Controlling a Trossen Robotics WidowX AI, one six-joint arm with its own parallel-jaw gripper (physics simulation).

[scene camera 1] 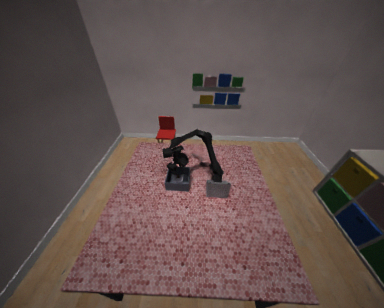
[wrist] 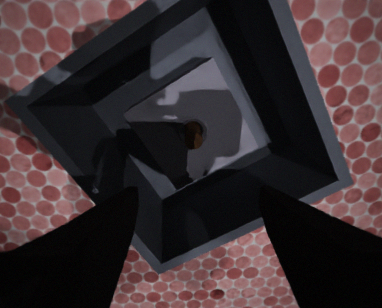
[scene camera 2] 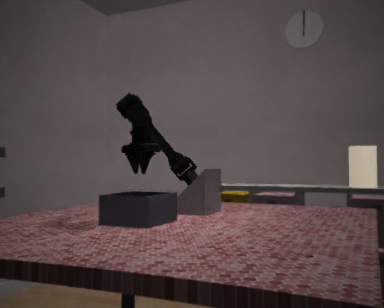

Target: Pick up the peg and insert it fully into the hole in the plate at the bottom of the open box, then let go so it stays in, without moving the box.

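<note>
The open box is dark grey and stands on the patterned surface. In the wrist view a light grey square plate lies on its bottom. The brown-orange peg stands in the hole near the plate's middle, and its round top end shows; how deep it sits cannot be told exactly. My gripper is open and empty, pointing down above the box. In the scene camera 2 view its fingertips are above the box rim. The peg does not show in the two scene views.
A grey wedge-shaped block stands at the arm's base beside the box. The surface has a red and pink pattern. A red chair, wall shelves and a cubby cabinet stand farther away.
</note>
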